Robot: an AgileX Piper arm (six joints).
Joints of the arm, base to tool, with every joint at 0 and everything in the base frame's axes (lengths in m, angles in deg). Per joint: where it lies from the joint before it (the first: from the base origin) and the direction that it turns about. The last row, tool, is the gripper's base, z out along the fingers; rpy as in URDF.
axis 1: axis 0 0 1 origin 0.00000 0.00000 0.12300
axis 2: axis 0 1 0 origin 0.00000 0.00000 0.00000
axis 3: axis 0 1 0 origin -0.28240 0.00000 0.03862
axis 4: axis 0.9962 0 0.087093 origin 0.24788 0.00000 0.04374
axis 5: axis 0 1 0 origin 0.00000 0.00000 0.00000
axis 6: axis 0.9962 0 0.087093 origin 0.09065 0.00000 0.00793
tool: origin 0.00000 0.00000 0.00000 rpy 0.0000 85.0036 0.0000
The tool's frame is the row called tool.
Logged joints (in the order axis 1, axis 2, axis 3, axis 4, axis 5, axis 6), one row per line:
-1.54, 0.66, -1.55, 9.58, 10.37, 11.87
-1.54, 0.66, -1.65, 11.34, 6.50, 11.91
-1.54, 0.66, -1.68, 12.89, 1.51, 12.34
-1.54, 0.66, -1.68, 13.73, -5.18, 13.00
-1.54, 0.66, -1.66, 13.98, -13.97, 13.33
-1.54, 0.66, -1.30, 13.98, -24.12, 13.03
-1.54, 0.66, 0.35, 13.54, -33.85, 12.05
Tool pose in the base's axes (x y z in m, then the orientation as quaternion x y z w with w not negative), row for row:
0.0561, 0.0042, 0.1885, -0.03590, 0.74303, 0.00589, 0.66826
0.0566, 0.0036, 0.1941, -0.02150, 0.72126, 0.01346, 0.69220
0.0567, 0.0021, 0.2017, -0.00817, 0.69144, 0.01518, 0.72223
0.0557, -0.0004, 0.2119, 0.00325, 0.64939, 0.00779, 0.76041
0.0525, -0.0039, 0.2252, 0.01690, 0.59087, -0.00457, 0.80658
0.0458, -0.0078, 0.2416, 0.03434, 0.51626, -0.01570, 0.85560
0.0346, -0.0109, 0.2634, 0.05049, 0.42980, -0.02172, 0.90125
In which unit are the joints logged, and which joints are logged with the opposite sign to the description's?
The joints are logged in degrees. Opposite sign: axis 1, axis 2, axis 3, axis 6.
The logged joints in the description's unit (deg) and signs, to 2 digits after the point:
1.54, -0.66, 1.55, 9.58, 10.37, -11.87
1.54, -0.66, 1.65, 11.34, 6.50, -11.91
1.54, -0.66, 1.68, 12.89, 1.51, -12.34
1.54, -0.66, 1.68, 13.73, -5.18, -13.00
1.54, -0.66, 1.66, 13.98, -13.97, -13.33
1.54, -0.66, 1.30, 13.98, -24.12, -13.03
1.54, -0.66, -0.35, 13.54, -33.85, -12.05

